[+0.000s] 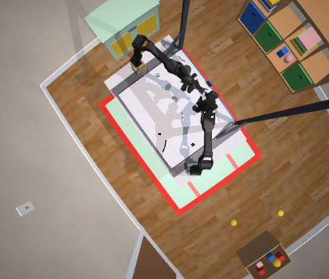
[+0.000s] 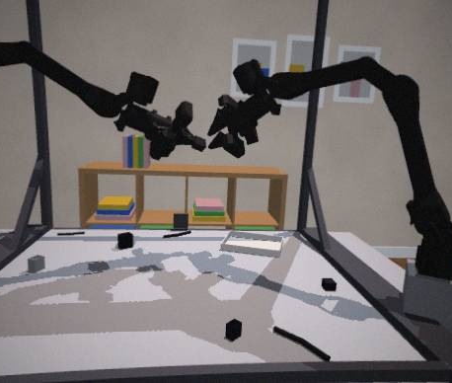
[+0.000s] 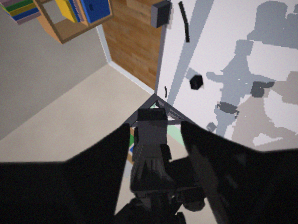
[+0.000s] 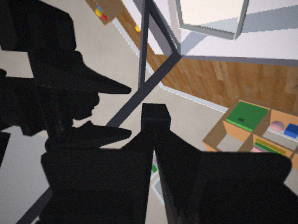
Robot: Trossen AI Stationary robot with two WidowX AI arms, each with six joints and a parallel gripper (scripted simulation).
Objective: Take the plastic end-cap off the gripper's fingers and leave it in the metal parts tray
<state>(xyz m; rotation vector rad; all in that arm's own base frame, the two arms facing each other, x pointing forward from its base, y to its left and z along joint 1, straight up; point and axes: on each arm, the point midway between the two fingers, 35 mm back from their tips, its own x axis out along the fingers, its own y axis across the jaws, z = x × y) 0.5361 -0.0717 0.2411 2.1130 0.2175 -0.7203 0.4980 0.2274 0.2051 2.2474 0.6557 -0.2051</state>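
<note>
Now: the black end-cap 2 cm behind my left hand, 6 cm to the right of it and 3 cm below it.
Now: the black end-cap 2 cm behind my right hand, 3 cm to the left of it and 1 cm below it.
</note>
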